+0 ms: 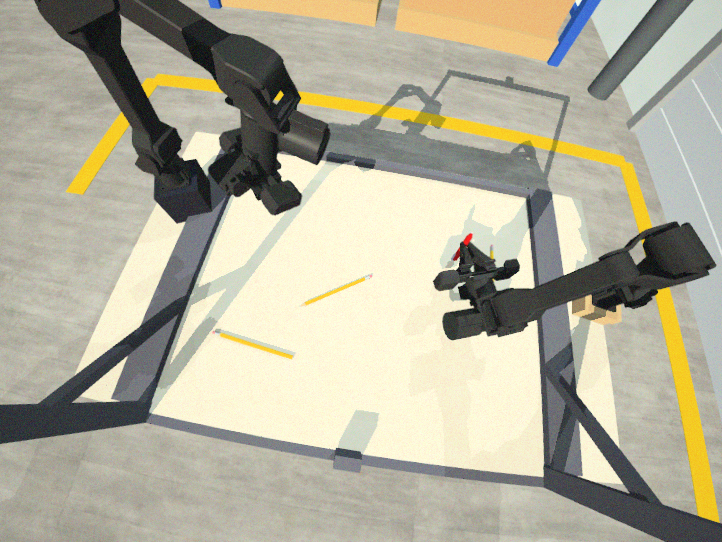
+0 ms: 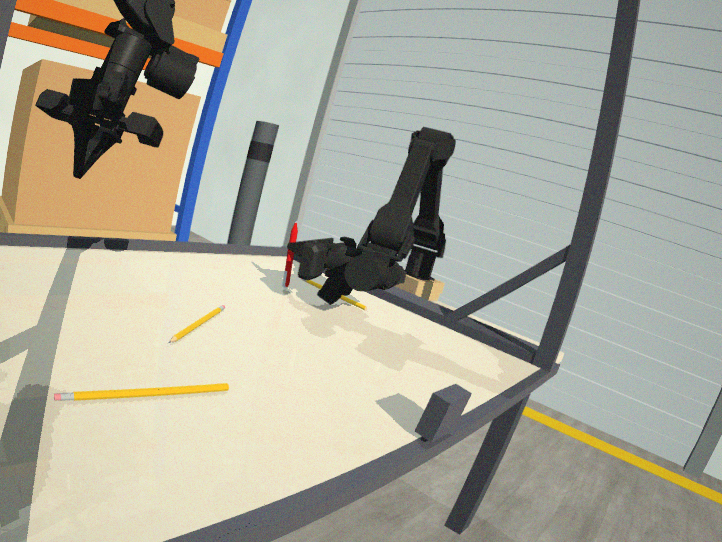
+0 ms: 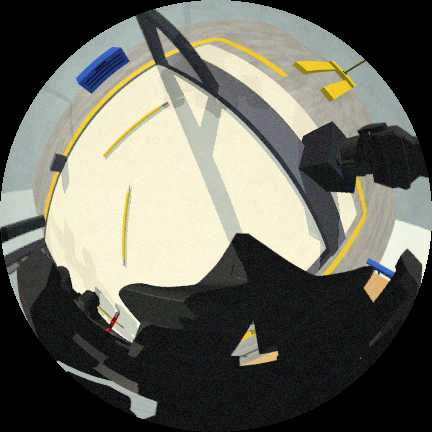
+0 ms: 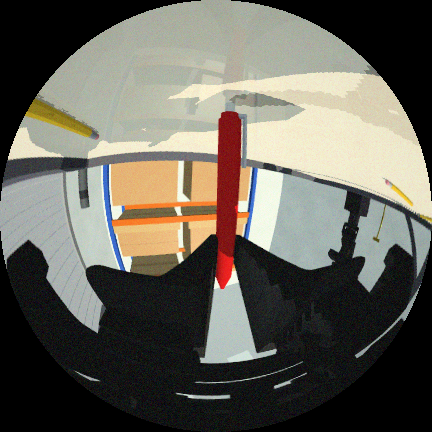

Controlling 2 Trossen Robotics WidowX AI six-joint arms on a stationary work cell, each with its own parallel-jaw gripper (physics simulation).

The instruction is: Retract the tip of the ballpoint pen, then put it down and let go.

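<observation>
The red ballpoint pen stands nearly upright at the far right of the cream table top. Its grey button end is down, at the table surface, and its pointed end is up between the fingers. My right gripper is shut on the pen near its pointed end and lies low over the table. My left gripper is shut and empty, high above the table's back left corner, far from the pen.
Three yellow pencils lie on the table: one in the middle, one at the front left, one just behind the right gripper. A small grey block sits on the front edge. Dark frame bars border the table.
</observation>
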